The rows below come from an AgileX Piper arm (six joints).
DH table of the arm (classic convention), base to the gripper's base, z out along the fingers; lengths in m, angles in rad. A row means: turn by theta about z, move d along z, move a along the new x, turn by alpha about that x. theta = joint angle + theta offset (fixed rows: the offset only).
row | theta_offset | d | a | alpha
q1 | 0 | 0.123 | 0 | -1.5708
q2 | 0.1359 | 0 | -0.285 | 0
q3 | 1.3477 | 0 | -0.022 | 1.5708
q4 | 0 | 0.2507 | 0 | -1.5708
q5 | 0 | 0 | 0 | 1.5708
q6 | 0 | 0.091 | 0 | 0
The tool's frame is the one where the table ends.
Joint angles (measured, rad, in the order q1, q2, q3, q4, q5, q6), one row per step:
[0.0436 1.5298 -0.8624 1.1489 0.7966 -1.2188]
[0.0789 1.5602 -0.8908 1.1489 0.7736 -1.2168]
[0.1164 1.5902 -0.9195 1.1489 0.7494 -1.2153]
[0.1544 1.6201 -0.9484 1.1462 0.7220 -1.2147]
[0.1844 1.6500 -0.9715 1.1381 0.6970 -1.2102]
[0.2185 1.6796 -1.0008 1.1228 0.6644 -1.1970]
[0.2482 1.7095 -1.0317 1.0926 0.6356 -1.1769]
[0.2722 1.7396 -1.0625 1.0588 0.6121 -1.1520]
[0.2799 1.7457 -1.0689 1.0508 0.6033 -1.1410]
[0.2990 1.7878 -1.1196 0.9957 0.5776 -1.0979]
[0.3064 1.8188 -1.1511 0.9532 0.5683 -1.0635]
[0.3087 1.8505 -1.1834 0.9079 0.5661 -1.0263]
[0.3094 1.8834 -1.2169 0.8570 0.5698 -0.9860]
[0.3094 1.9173 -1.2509 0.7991 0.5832 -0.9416]
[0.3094 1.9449 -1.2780 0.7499 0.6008 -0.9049]
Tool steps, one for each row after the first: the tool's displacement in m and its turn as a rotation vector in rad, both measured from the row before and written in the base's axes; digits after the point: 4 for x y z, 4 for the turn. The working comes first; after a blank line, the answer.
Tool pose at each row, in the base's axes (x y z in m, rotation vector in rad; the steps are taken from these numbers as rounded here):
[0.2845 0.0718 0.2305 -0.5785 2.3211 0.8149]
[0.2917 0.0812 0.2287 -0.6047 2.3185 0.8079]
[0.2984 0.0918 0.2269 -0.6335 2.3139 0.8001]
[0.3048 0.1029 0.2248 -0.6648 2.3080 0.7868]
[0.3103 0.1118 0.2207 -0.6884 2.3115 0.7721]
[0.3164 0.1221 0.2178 -0.7115 2.3114 0.7479]
[0.3224 0.1312 0.2146 -0.7401 2.3149 0.7174]
[0.3284 0.1390 0.2110 -0.7633 2.3210 0.6893]
[0.3296 0.1413 0.2102 -0.7635 2.3235 0.6824]
[0.3404 0.1485 0.2068 -0.7816 2.3295 0.6398]
[0.3474 0.1518 0.2024 -0.7913 2.3435 0.6151]
[0.3548 0.1535 0.1976 -0.7985 2.3616 0.5930]
[0.3620 0.1547 0.1921 -0.8091 2.3835 0.5711]
[0.3686 0.1556 0.1858 -0.8265 2.4123 0.5514]
[0.3733 0.1561 0.1802 -0.8454 2.4402 0.5372]

[0.0072 0.0094 -0.0018 -0.0103 -0.0068 0.0165]
[0.0067 0.0106 -0.0018 -0.0107 -0.0087 0.0181]
[0.0064 0.0111 -0.0021 -0.0142 -0.0119 0.0183]
[0.0055 0.0089 -0.0041 -0.0168 -0.0037 0.0127]
[0.0061 0.0103 -0.0029 -0.0209 -0.0105 0.0095]
[0.0060 0.0091 -0.0032 -0.0278 -0.0096 0.0117]
[0.0060 0.0078 -0.0036 -0.0259 -0.0059 0.0086]
[0.0012 0.0023 -0.0008 -0.0052 -0.0006 -0.0018]
[0.0108 0.0072 -0.0034 -0.0332 -0.0114 0.0011]
[0.0070 0.0033 -0.0044 -0.0233 0.0029 -0.0003]
[0.0074 0.0017 -0.0048 -0.0226 0.0076 -0.0015]
[0.0072 0.0012 -0.0055 -0.0248 0.0115 0.0008]
[0.0066 0.0009 -0.0063 -0.0280 0.0192 0.0059]
[0.0047 0.0005 -0.0056 -0.0245 0.0209 0.0083]

